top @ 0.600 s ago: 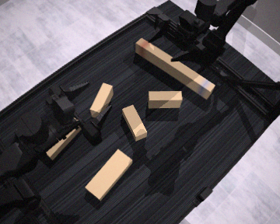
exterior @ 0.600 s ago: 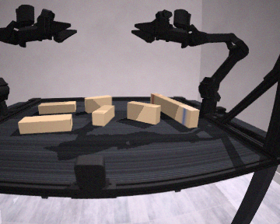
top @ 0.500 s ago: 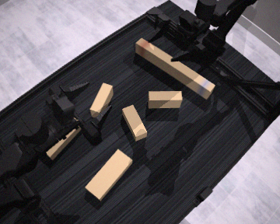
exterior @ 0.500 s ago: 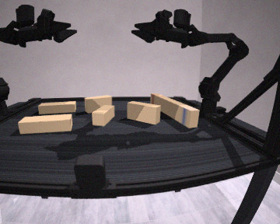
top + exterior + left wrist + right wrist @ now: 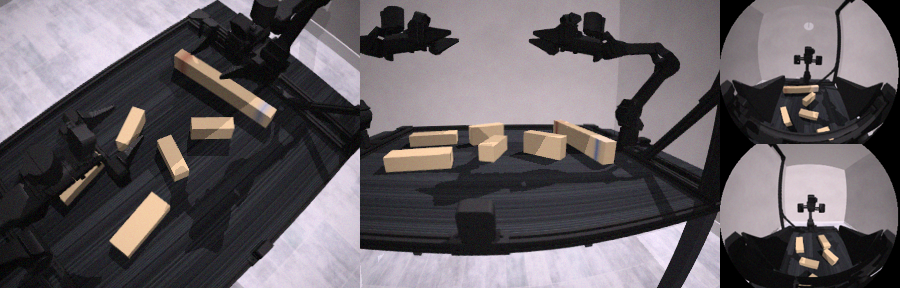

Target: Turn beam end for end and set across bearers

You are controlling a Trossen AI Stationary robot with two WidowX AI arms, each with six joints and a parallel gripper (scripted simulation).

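The beam lies 31 cm below my right hand, 15 cm to the right of it and 6 cm ahead of it.
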